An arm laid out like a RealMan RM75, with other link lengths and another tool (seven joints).
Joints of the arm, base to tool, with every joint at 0 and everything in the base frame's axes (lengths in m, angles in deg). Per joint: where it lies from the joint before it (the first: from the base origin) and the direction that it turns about. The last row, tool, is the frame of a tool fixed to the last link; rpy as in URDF.
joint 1: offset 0 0 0.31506 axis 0 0 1
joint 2: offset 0 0 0 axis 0 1 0
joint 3: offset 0 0 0.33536 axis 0 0 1
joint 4: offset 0 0 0 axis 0 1 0
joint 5: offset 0 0 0.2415 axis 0 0 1
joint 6: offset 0 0 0 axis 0 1 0
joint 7: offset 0 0 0.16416 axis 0 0 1
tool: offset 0.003 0.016 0.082 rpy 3.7 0 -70.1
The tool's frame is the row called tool.
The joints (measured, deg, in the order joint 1, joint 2, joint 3, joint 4, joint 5, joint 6, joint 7), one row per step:
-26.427 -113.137 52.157 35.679 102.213 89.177 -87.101
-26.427 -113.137 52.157 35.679 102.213 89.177 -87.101
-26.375 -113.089 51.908 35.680 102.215 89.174 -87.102
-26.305 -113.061 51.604 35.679 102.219 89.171 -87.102
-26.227 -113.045 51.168 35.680 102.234 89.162 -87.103
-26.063 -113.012 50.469 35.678 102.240 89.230 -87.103
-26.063 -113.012 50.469 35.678 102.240 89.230 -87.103
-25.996 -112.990 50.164 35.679 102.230 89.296 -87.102
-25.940 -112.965 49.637 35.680 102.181 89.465 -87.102
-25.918 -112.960 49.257 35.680 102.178 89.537 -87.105
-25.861 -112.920 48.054 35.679 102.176 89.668 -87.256
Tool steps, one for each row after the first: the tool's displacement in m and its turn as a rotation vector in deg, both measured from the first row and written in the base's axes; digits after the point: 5 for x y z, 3 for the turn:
0.00000 0.00000 0.00000 0.000 0.000 0.000
-0.00071 0.00054 0.00126 0.228 -0.056 0.151
-0.00147 0.00107 0.00256 0.490 -0.150 0.343
-0.00232 0.00188 0.00422 0.854 -0.297 0.597
-0.00377 0.00269 0.00698 1.394 -0.581 1.000
-0.00377 0.00269 0.00698 1.394 -0.581 1.000
-0.00429 0.00299 0.00830 1.618 -0.724 1.150
-0.00447 0.00365 0.01054 1.979 -1.038 1.320
-0.00463 0.00429 0.01198 2.248 -1.227 1.453
-0.00545 0.00674 0.01675 3.111 -1.798 2.034

